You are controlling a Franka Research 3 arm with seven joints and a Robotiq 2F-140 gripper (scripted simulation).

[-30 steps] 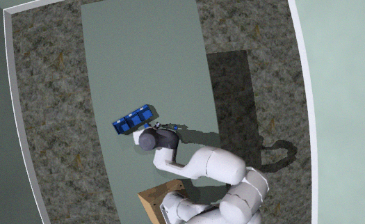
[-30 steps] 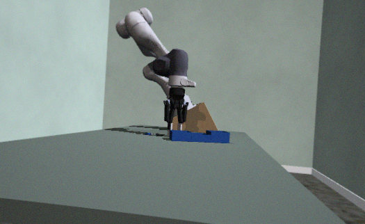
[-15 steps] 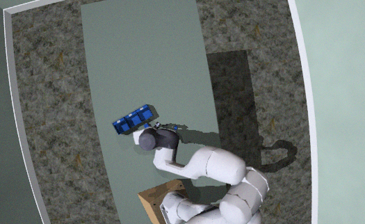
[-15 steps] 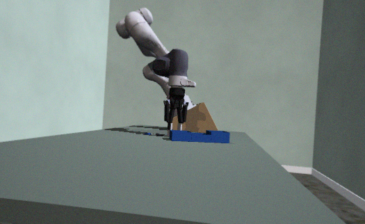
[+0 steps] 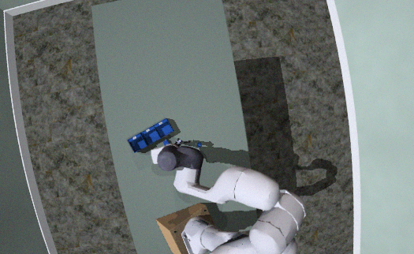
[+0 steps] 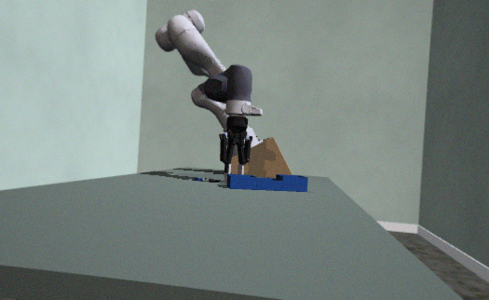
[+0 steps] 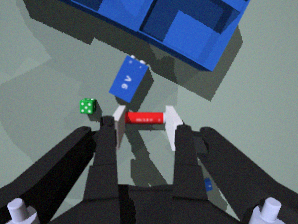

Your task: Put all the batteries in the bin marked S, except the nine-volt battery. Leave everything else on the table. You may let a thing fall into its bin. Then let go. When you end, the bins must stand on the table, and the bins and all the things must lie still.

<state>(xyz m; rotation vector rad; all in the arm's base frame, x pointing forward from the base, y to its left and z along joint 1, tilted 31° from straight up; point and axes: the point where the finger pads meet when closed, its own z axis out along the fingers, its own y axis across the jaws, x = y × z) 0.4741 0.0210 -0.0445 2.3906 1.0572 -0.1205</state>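
Right now my hand is 8 cm short of the blue bin, 13 cm to the right of it and 1 cm above it. Also, from my hand: blue nine-volt battery 3 cm ahead, 5 cm to the left, 3 cm below; then red cylindrical battery 3 cm below; then green item 4 cm behind, 6 cm to the left, 3 cm below.
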